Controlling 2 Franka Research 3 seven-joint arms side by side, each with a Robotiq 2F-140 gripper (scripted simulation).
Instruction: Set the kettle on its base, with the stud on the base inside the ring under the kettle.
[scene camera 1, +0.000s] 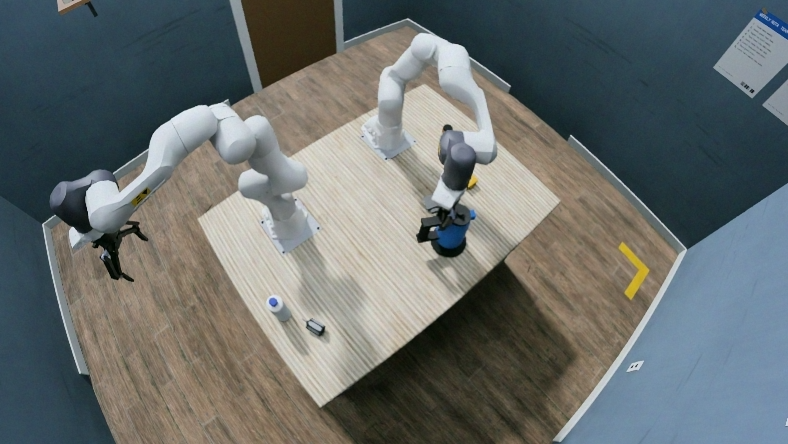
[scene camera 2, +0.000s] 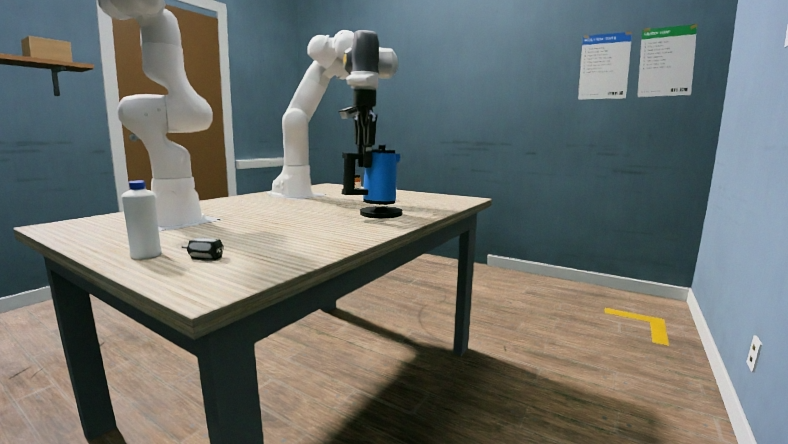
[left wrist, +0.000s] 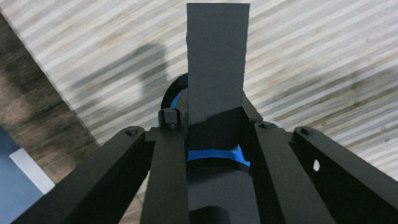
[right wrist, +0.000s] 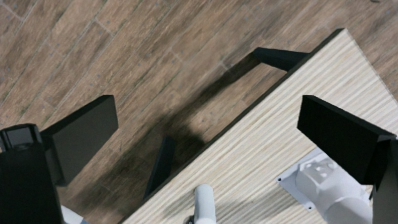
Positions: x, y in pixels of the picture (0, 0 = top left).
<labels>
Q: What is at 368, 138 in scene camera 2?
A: My left gripper.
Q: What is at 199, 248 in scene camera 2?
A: A small dark object.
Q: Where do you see my left gripper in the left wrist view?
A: At 211, 104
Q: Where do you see my right gripper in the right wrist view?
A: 208, 111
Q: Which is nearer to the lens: the blue kettle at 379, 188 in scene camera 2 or the white bottle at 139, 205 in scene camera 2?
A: The white bottle.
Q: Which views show my right gripper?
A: Scene camera 1 and the right wrist view only.
</labels>
